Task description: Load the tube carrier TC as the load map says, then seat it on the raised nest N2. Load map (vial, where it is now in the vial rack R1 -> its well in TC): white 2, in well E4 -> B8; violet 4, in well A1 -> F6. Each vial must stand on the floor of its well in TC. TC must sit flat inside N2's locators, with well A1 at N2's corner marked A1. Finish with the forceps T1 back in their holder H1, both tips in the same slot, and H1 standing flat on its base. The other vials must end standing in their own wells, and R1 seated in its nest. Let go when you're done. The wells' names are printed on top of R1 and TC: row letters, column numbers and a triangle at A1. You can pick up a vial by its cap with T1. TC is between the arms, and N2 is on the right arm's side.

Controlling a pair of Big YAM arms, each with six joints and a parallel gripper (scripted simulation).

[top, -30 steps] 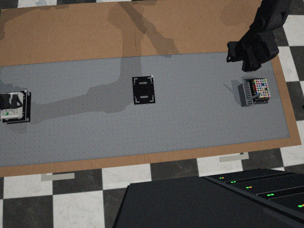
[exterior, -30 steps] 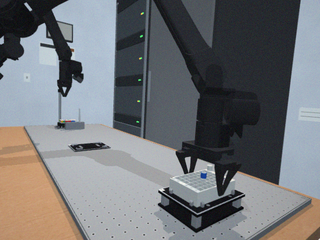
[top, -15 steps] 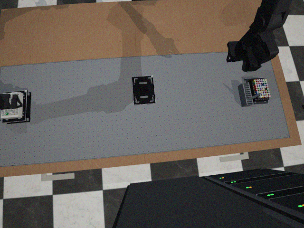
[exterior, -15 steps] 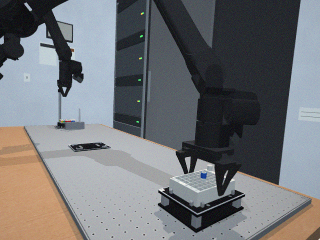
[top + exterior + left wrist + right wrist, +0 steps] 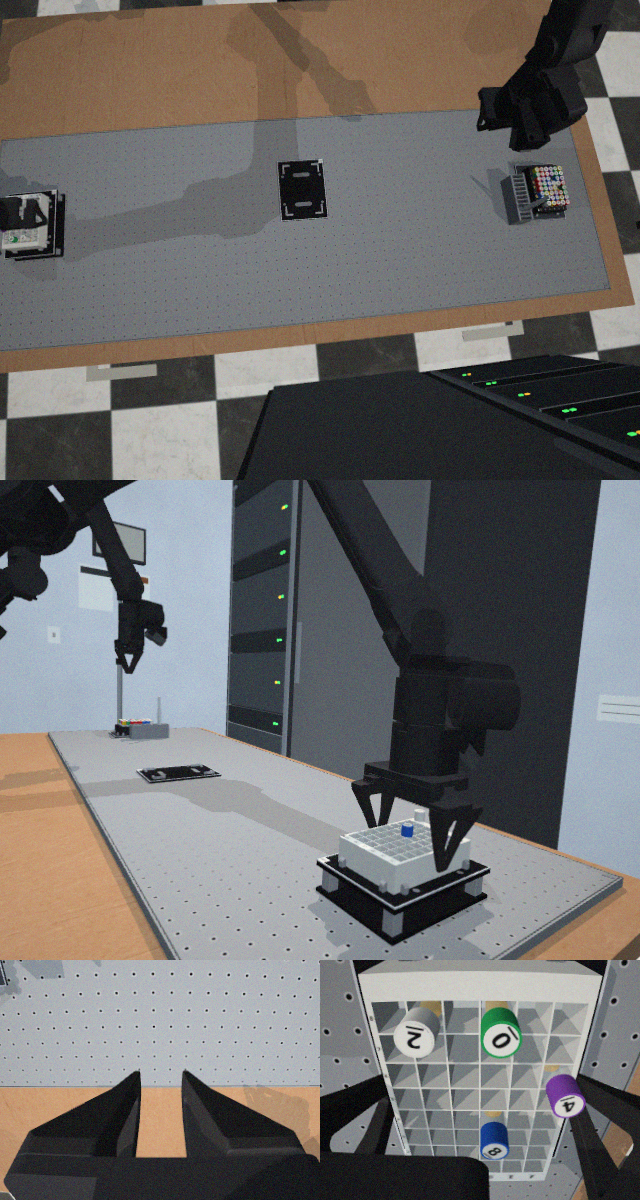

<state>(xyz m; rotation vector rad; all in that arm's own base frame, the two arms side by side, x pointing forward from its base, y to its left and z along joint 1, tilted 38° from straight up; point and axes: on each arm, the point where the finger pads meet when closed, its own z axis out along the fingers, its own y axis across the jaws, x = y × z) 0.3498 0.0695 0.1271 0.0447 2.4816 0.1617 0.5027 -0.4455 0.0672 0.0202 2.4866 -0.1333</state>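
Now: the tube carrier TC right at my right hand. The rest, counted from my right hand: raised nest N2: 20 mm below; grey holder H1: 10 mm ahead, 1230 mm to the left, 40 mm below.
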